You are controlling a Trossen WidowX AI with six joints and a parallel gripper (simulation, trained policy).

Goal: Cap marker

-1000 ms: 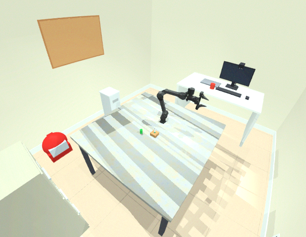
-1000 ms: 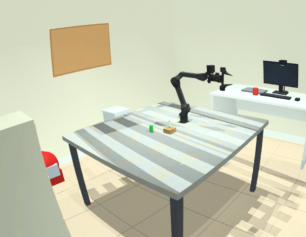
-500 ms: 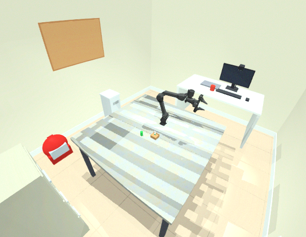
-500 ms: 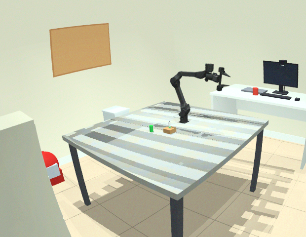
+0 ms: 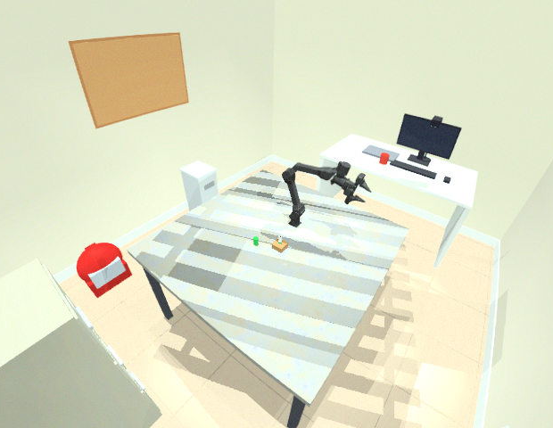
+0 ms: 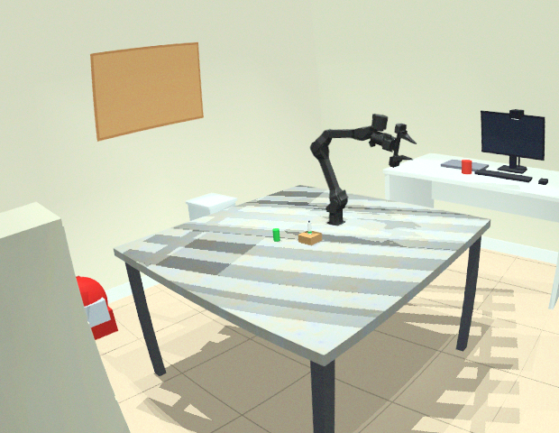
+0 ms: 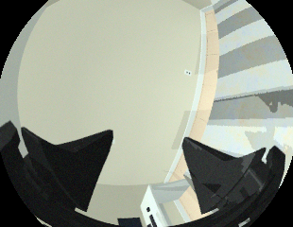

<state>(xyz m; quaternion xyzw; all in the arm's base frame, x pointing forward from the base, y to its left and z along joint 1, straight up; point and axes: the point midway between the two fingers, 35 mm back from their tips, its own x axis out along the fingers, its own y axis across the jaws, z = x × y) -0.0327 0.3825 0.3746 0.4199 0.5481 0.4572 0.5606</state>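
Right now the green cap is 490 mm to the right of my gripper tip, 350 mm ahead of it and 340 mm below it. From my gripper tip the other things lie so: tan holder block: 360 mm to the right, 350 mm below, 280 mm ahead; then white marker: 360 mm to the right, 300 mm below, 280 mm ahead.
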